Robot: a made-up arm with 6 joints. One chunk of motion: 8 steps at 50 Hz.
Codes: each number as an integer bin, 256 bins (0 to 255) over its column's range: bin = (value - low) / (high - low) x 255, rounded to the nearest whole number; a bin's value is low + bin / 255 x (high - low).
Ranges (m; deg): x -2..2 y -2..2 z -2..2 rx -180..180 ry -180..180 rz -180..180
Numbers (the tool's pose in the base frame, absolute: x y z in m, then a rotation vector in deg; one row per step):
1: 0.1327 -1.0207 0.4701 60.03 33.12 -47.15
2: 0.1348 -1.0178 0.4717 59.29 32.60 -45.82
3: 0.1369 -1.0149 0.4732 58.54 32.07 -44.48
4: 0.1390 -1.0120 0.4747 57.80 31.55 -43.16
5: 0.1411 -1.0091 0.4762 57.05 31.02 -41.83
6: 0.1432 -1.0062 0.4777 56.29 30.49 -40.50
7: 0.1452 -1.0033 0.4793 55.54 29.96 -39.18
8: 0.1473 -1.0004 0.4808 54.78 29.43 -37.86
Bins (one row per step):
1: 136 62 157 170 151 94
2: 136 63 158 169 151 95
3: 136 63 158 169 150 96
4: 136 63 158 168 150 97
5: 136 63 158 168 149 98
6: 137 63 158 167 149 99
7: 137 64 158 167 149 100
8: 137 64 158 166 148 101

